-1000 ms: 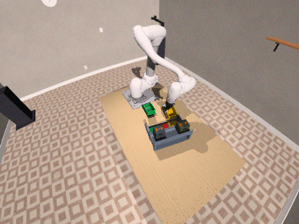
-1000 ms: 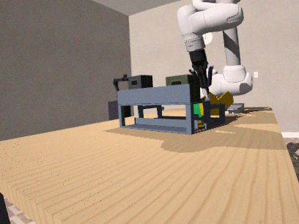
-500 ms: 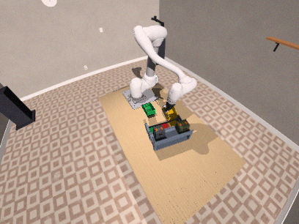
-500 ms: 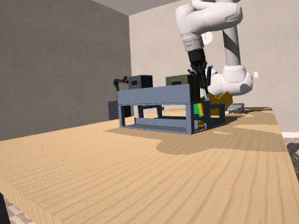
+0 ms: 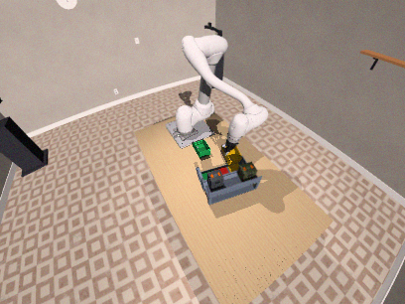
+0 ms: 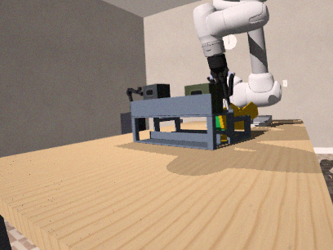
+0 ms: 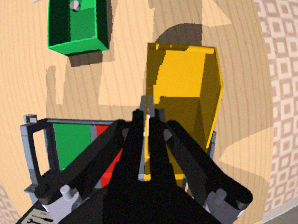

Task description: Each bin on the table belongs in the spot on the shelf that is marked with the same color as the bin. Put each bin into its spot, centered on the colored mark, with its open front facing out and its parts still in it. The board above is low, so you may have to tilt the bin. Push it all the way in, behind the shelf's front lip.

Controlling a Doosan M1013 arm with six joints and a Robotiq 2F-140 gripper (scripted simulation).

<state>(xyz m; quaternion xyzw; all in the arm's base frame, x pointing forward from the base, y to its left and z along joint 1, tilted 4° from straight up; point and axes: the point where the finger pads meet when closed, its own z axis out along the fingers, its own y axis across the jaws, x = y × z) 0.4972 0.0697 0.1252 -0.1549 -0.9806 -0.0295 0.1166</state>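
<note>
Right now my hand is 5 cm to the right of the yellow bin and 4 cm above it. From my hand the other things lie so: dark box: 25 cm to the right, 16 cm ahead, 4 cm above; then green bin: 23 cm behind, 9 cm below, 8 cm to the right.
</note>
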